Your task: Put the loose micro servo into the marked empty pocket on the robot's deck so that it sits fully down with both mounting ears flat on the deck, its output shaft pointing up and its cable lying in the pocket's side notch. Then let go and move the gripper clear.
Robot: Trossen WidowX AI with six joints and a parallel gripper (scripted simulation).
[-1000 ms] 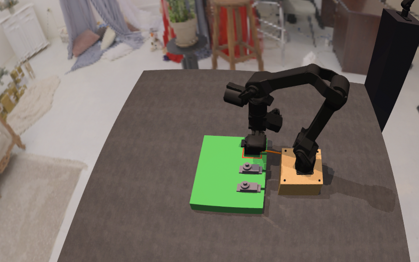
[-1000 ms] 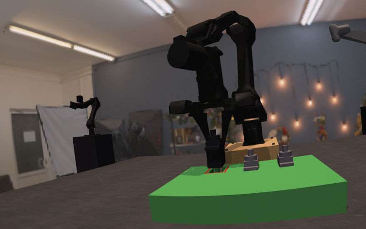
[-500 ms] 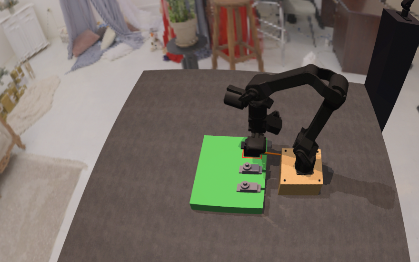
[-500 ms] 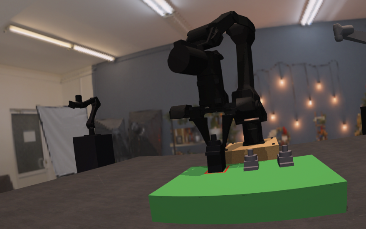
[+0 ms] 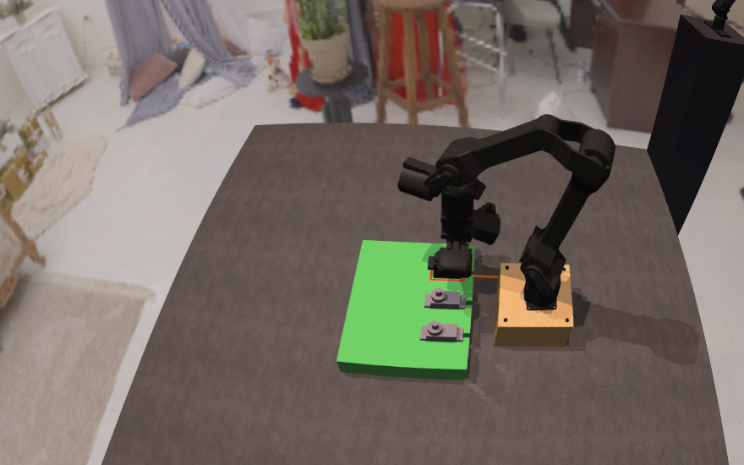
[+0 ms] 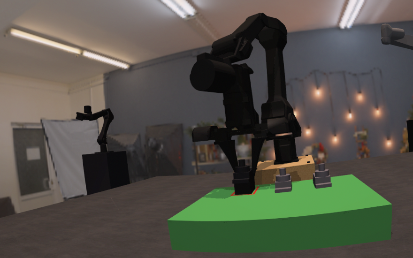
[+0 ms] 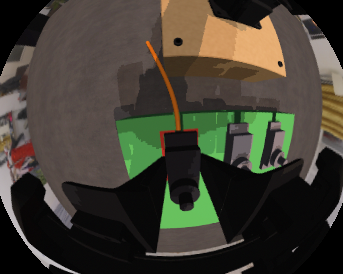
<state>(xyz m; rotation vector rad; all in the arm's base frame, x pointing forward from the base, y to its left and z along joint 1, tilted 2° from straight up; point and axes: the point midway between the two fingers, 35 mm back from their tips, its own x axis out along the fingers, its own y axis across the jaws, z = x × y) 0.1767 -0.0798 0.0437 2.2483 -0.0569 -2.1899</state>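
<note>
My gripper tip is now 12 cm short of the green deck, 7 cm to the right of it and 5 cm above it.
</note>
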